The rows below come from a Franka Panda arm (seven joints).
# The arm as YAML. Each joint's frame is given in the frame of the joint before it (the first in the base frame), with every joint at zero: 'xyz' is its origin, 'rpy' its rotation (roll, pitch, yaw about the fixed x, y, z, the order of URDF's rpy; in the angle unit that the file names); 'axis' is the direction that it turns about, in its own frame. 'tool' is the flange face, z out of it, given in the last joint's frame.
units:
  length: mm
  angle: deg
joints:
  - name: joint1
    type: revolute
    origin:
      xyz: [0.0, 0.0, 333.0]
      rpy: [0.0, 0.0, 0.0]
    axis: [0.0, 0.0, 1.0]
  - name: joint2
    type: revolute
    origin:
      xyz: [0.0, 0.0, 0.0]
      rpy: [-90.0, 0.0, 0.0]
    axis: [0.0, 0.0, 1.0]
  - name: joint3
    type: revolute
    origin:
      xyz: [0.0, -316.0, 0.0]
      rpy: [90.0, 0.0, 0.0]
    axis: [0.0, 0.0, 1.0]
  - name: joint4
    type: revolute
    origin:
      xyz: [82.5, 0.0, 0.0]
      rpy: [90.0, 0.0, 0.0]
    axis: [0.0, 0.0, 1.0]
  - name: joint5
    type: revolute
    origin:
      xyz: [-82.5, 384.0, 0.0]
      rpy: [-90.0, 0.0, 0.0]
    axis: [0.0, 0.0, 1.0]
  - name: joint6
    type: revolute
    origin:
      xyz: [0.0, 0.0, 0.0]
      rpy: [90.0, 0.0, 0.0]
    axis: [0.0, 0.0, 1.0]
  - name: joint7
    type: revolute
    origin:
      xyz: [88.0, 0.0, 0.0]
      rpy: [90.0, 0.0, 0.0]
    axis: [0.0, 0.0, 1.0]
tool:
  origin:
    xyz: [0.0, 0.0, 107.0]
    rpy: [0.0, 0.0, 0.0]
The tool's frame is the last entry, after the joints.
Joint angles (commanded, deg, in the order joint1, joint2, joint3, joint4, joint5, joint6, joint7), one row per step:
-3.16, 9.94, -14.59, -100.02, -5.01, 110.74, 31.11
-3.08, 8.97, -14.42, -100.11, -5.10, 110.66, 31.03
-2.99, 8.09, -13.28, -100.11, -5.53, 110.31, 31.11
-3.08, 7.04, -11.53, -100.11, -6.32, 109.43, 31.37
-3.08, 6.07, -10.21, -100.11, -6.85, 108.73, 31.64
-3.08, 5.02, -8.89, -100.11, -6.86, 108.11, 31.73
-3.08, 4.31, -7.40, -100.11, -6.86, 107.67, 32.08
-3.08, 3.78, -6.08, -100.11, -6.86, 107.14, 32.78
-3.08, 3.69, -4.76, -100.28, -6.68, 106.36, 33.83
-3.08, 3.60, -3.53, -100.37, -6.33, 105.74, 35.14
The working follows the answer.
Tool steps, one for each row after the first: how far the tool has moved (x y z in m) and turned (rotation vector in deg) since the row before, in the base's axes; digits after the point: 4 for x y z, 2 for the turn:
-0.0021, 0.0026, 0.0091, -0.06, -0.77, 0.34
0.0006, 0.0117, 0.0082, -0.18, -0.44, 1.23
-0.0002, 0.0155, 0.0090, -0.34, -0.04, 1.51
-0.0009, 0.0125, 0.0087, -0.25, -0.21, 1.10
-0.0013, 0.0132, 0.0096, 0.18, -0.46, 1.15
0.0000, 0.0148, 0.0064, 0.17, -0.33, 1.08
-0.0003, 0.0132, 0.0044, 0.16, -0.10, 0.56
0.0001, 0.0134, -0.0019, 0.41, 0.68, 0.14
0.0002, 0.0127, -0.0010, 0.51, 0.41, -0.23

Tool pose at each row, in the base's axes (x y z in m, rotation vector in deg; rounded; the steps above come from the unrounded poses):
0.5852, -0.1848, 0.4744, 158.68, -68.82, 2.87
0.5831, -0.1823, 0.4835, 159.07, -68.51, 4.01
0.5837, -0.1706, 0.4917, 159.80, -66.84, 4.84
0.5835, -0.1551, 0.5007, 160.42, -64.63, 5.22
0.5826, -0.1426, 0.5094, 160.90, -63.05, 5.75
0.5813, -0.1294, 0.5189, 161.83, -61.61, 6.42
0.5813, -0.1146, 0.5253, 162.67, -60.22, 6.91
0.5810, -0.1014, 0.5297, 163.15, -59.51, 7.02
0.5811, -0.0880, 0.5278, 163.43, -59.33, 5.85
0.5813, -0.0753, 0.5269, 163.65, -59.75, 4.99

